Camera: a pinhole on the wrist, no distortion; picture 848 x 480 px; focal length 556.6 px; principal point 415.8 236.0 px. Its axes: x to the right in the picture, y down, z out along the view. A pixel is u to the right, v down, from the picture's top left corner.
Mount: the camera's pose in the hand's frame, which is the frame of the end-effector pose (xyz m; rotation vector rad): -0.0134 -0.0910 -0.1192 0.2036 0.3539 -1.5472
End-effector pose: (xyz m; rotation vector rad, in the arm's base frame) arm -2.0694 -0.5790 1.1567 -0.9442 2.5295 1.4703
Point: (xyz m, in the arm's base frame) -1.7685 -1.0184 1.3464
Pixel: behind the camera
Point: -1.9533 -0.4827 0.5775
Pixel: 593.3 257.5
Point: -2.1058 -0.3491 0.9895
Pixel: 100.5 167.3
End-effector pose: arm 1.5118 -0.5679 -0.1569 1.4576 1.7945 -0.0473
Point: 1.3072 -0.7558 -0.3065
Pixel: 691.9 83.5
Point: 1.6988 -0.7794 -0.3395
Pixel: 56.3 105.0
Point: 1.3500 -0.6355 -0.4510
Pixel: 570.9 417.9
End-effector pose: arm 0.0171 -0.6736 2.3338 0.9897 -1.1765 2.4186
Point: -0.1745 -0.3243 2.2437
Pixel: behind the camera
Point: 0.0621 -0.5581 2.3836
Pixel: 461.9 247.2
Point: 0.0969 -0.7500 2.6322
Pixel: 338.2 432.8
